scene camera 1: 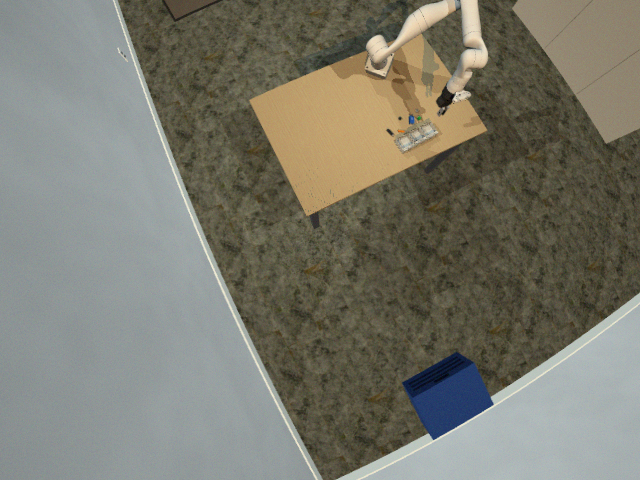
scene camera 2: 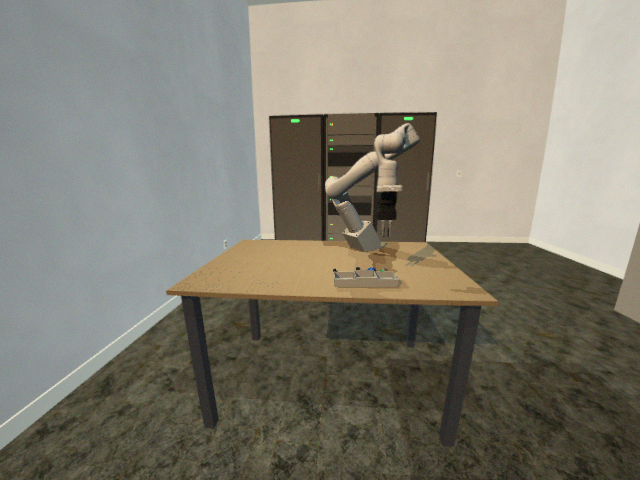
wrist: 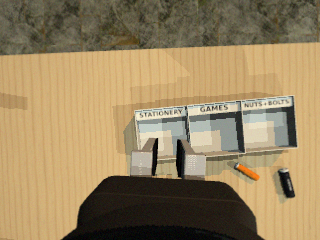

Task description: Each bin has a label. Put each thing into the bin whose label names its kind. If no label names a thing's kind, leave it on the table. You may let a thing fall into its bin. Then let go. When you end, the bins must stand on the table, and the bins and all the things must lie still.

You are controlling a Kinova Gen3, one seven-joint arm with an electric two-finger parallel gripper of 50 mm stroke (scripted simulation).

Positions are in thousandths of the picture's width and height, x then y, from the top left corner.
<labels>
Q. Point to a joined grey bins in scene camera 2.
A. At 562,580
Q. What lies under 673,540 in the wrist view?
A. A joined grey bins.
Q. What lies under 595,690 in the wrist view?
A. My gripper.
</labels>
